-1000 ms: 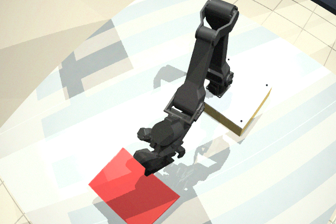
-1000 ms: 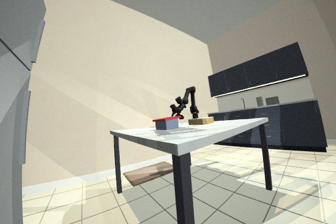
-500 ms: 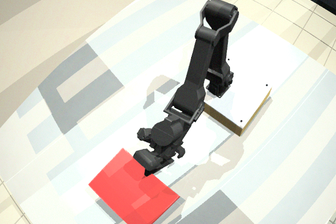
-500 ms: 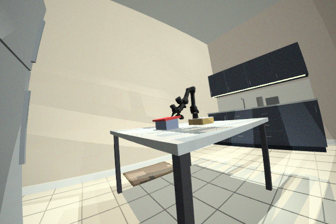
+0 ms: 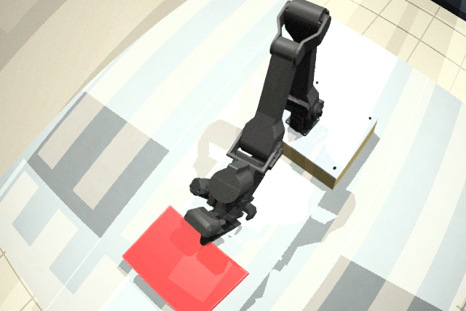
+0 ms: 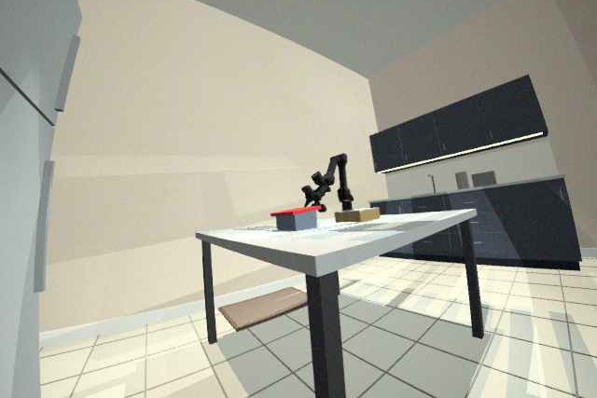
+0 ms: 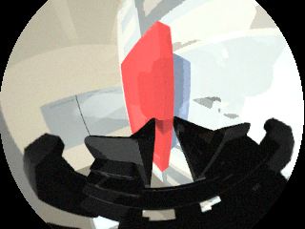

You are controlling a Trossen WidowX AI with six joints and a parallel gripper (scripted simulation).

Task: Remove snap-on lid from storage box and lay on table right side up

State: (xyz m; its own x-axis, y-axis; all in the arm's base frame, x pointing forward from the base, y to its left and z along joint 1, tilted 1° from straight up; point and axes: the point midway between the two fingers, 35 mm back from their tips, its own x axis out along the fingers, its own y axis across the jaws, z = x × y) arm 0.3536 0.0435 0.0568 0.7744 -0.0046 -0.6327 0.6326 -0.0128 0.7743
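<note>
Now: the red lid 80 mm ahead of my gripper tip. Also, from my gripper tip: storage box 80 mm ahead, 60 mm below.
</note>
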